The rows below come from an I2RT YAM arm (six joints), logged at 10 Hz.
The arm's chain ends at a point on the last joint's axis. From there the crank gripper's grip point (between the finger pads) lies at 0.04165 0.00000 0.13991 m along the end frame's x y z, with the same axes.
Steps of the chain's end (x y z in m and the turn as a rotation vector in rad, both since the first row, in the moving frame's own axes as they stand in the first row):
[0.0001 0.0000 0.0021 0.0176 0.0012 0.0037]
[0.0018 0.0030 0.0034 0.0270 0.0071 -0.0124]
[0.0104 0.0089 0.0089 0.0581 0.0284 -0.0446]
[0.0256 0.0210 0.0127 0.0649 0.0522 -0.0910]
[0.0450 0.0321 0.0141 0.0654 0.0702 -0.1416]
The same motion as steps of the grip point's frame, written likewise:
[0.0003 -0.0023 0.0020 0.0176 0.0012 0.0037]
[0.0028 -0.0013 0.0030 0.0270 0.0071 -0.0124]
[0.0141 -0.0011 0.0074 0.0581 0.0284 -0.0446]
[0.0322 0.0079 0.0099 0.0649 0.0522 -0.0910]
[0.0536 0.0165 0.0104 0.0654 0.0702 -0.1416]

